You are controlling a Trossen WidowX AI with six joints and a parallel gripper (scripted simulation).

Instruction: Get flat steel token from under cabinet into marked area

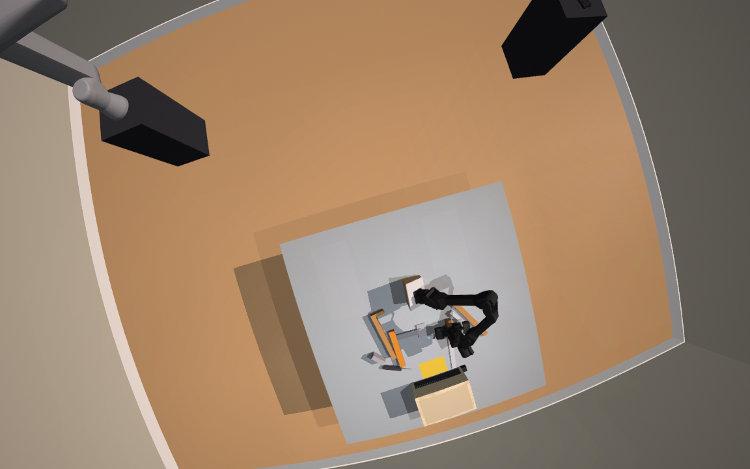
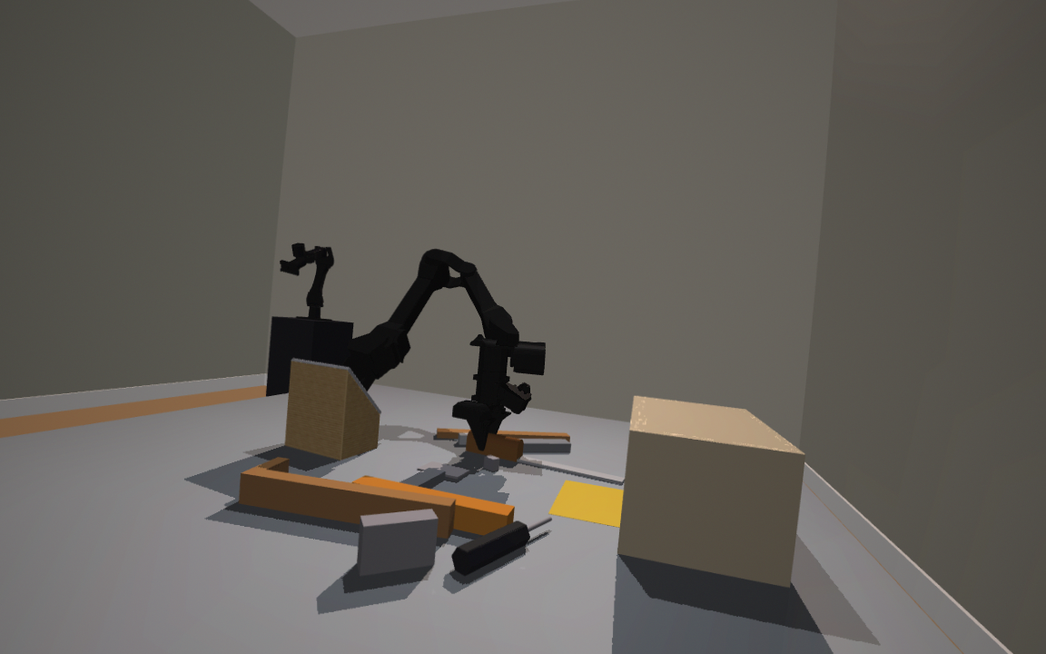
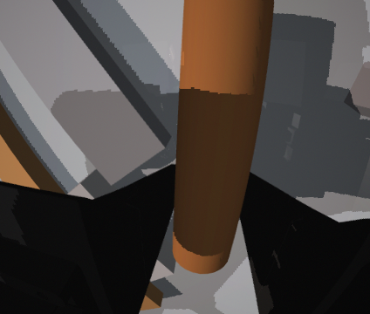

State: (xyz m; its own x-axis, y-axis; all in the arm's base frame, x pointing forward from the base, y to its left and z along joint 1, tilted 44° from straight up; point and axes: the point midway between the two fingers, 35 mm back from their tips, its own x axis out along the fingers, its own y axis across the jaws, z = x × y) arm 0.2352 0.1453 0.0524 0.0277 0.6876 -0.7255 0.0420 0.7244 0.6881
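My gripper tip is now 5 cm short of the grey cube and 8 cm to the left of it. Round my gripper tip: grey bar 7 cm ahead, 8 cm to the left; then orange stick 1 cm behind, 12 cm to the left; then grey t-shaped piece 1 cm behind, 19 cm to the right.
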